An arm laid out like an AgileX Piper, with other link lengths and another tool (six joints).
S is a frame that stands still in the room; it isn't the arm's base.
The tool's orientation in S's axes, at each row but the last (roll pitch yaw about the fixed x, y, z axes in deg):
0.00, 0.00, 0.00
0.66, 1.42, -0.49
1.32, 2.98, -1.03
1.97, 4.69, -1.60
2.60, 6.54, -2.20
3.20, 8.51, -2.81
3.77, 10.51, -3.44
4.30, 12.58, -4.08
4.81, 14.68, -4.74
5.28, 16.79, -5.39
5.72, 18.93, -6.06
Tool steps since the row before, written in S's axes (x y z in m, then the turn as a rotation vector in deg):
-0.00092, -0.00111, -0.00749, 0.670, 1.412, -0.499
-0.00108, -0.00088, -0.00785, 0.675, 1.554, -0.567
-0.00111, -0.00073, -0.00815, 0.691, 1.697, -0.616
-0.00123, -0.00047, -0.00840, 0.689, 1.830, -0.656
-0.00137, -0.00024, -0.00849, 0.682, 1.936, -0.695
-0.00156, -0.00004, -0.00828, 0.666, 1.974, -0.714
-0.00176, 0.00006, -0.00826, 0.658, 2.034, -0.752
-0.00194, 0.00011, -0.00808, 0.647, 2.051, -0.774
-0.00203, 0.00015, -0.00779, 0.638, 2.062, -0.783
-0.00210, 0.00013, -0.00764, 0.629, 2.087, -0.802
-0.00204, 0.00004, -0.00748, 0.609, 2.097, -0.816
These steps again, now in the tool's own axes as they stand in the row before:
-0.00092, -0.00111, -0.00749, 0.670, 1.412, -0.499
-0.00088, -0.00098, -0.00786, 0.676, 1.553, -0.568
-0.00067, -0.00094, -0.00818, 0.692, 1.695, -0.620
-0.00053, -0.00080, -0.00845, 0.689, 1.827, -0.665
-0.00038, -0.00068, -0.00857, 0.682, 1.931, -0.710
-0.00031, -0.00059, -0.00840, 0.668, 1.966, -0.733
-0.00022, -0.00060, -0.00842, 0.663, 2.023, -0.777
-0.00014, -0.00065, -0.00828, 0.656, 2.037, -0.802
0.00001, -0.00069, -0.00802, 0.649, 2.047, -0.814
0.00019, -0.00080, -0.00788, 0.644, 2.069, -0.837
0.00050, -0.00095, -0.00768, 0.628, 2.074, -0.858

